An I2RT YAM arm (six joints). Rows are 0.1 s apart.
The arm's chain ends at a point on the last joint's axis. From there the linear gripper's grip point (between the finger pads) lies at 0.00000 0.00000 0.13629 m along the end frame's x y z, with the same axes.
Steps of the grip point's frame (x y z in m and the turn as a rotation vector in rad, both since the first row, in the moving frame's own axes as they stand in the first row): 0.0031 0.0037 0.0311 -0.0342 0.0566 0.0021; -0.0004 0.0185 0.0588 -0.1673 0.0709 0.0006; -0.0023 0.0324 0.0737 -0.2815 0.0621 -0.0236; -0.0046 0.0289 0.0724 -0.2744 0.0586 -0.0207; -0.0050 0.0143 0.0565 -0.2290 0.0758 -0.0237; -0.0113 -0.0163 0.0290 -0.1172 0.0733 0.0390; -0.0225 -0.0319 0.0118 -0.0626 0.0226 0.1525; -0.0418 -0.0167 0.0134 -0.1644 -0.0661 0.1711
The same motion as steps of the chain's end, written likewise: -0.0046 -0.0010 0.0314 -0.0342 0.0566 0.0021; -0.0100 -0.0042 0.0610 -0.1673 0.0709 0.0006; -0.0111 -0.0053 0.0793 -0.2815 0.0621 -0.0236; -0.0129 -0.0079 0.0777 -0.2744 0.0586 -0.0207; -0.0156 -0.0165 0.0604 -0.2290 0.0758 -0.0237; -0.0209 -0.0324 0.0303 -0.1172 0.0733 0.0390; -0.0249 -0.0406 0.0121 -0.0626 0.0226 0.1525; -0.0310 -0.0381 0.0155 -0.1644 -0.0661 0.1711
